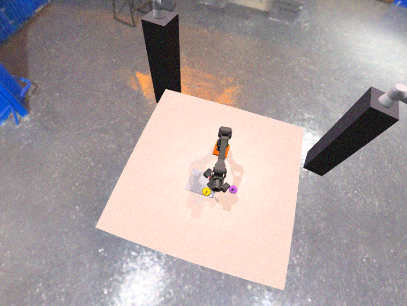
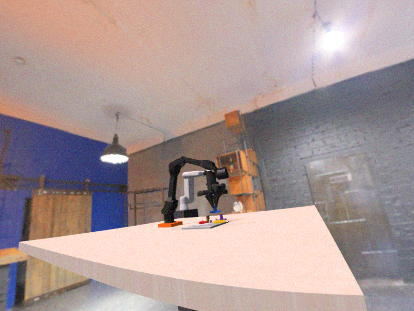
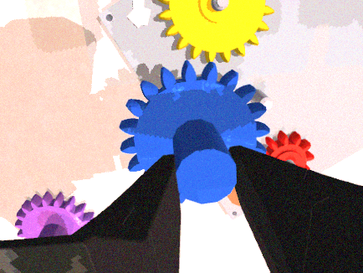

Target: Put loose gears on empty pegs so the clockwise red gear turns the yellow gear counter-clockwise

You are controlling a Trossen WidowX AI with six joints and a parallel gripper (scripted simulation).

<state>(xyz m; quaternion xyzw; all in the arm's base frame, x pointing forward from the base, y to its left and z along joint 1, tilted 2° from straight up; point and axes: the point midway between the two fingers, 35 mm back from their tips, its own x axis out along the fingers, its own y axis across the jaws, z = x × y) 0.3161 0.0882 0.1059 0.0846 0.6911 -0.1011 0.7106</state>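
The blue gear lies 1 cm below my gripper tip. Also, from my gripper tip: brown gear: 6 cm below, 5 cm behind, 1 cm to the right; then yellow gear: 7 cm below, 5 cm ahead, 4 cm to the right; then red gear: 7 cm below, 6 cm behind, 5 cm to the right.
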